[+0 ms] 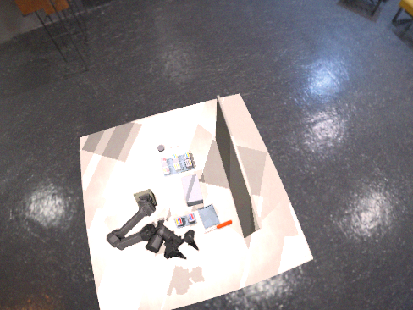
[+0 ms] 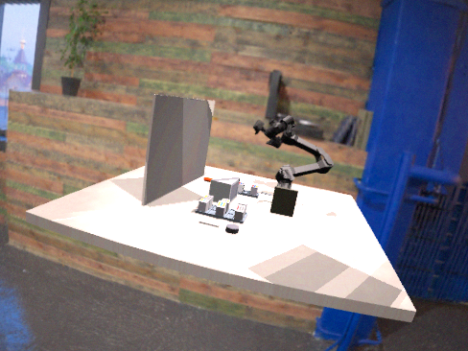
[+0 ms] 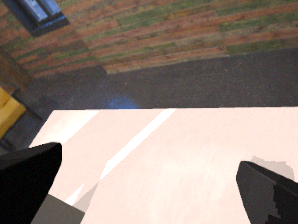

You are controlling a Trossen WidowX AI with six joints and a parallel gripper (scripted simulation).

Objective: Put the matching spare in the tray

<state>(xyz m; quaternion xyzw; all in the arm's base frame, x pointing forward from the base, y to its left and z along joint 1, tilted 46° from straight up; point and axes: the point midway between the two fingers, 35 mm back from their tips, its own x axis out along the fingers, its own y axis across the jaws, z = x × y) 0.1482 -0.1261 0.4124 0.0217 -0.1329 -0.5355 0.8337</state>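
Now: gripper tip 18 cm short of the grey spare block, 54 cm to the right of it and 24 cm above it. From my gripper tip the other things lie so: pale blue-grey square tray: 16 cm ahead, 19 cm to the left, 28 cm below; then tall grey upright panel: 37 cm ahead, 32 cm to the left, 6 cm below; then black tape roll: 5 cm ahead, 74 cm to the left, 27 cm below.
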